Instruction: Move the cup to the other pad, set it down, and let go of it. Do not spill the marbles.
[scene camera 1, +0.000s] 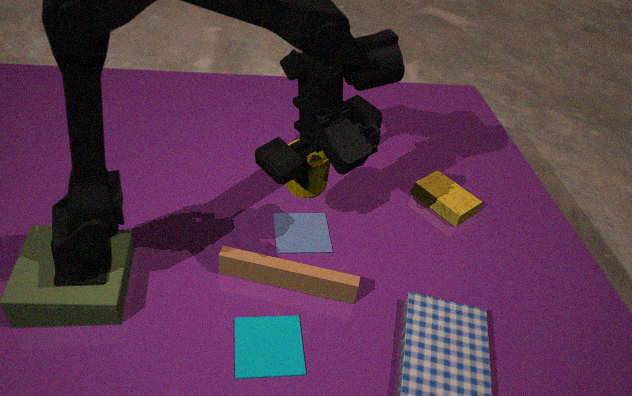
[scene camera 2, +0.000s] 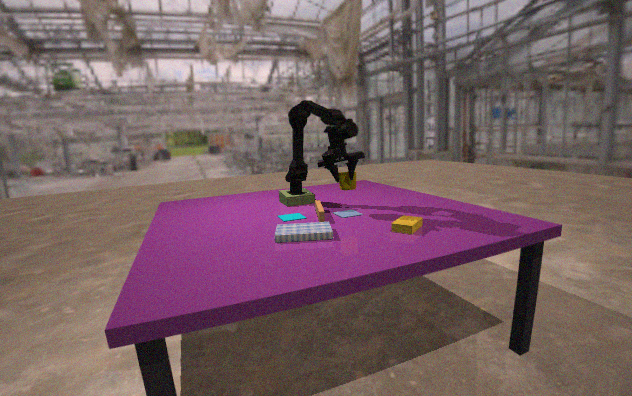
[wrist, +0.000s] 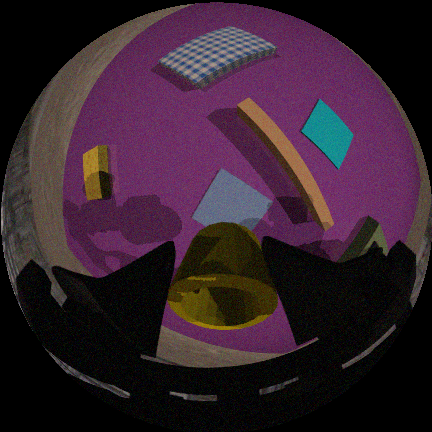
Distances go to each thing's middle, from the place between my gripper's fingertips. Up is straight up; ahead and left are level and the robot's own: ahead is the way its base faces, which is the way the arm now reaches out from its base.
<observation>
Now: hand 130 mm above the wooden bar (scene camera 1: 309, 279), 90 mm to the left of it and 60 mm past it. The rest, counted from my hand: yellow cup (scene camera 1: 318, 177) (20 mm to the left, 20 mm behind).
</observation>
